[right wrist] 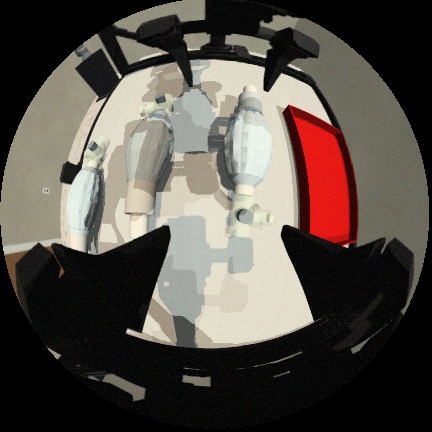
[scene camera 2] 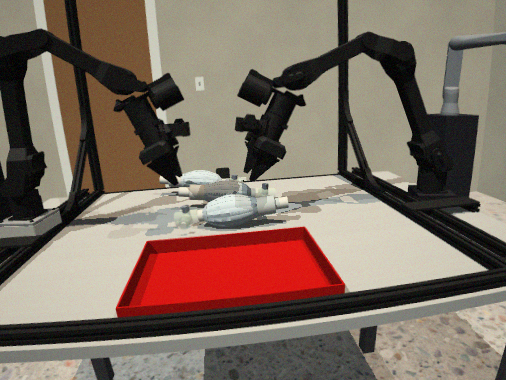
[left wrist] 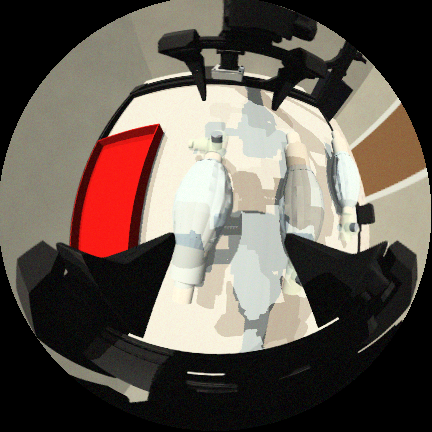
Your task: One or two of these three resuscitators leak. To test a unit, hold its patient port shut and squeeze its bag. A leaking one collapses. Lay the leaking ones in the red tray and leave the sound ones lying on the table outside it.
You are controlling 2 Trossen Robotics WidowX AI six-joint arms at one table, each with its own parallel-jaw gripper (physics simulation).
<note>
In view: the left gripper [scene camera 2: 248, 176], the right gripper [scene camera 2: 178, 180], a red tray [scene camera 2: 176, 275], a resuscitator [right wrist: 83, 197], a resuscitator [scene camera 2: 219, 188] and a resuscitator [scene camera 2: 234, 210].
The red tray is seen too in the right wrist view [right wrist: 327, 192] and in the left wrist view [left wrist: 106, 216]. The left gripper also shows in the right wrist view [right wrist: 229, 85] and in the left wrist view [left wrist: 232, 239]. The right gripper is seen too in the right wrist view [right wrist: 228, 231] and in the left wrist view [left wrist: 239, 102].
</note>
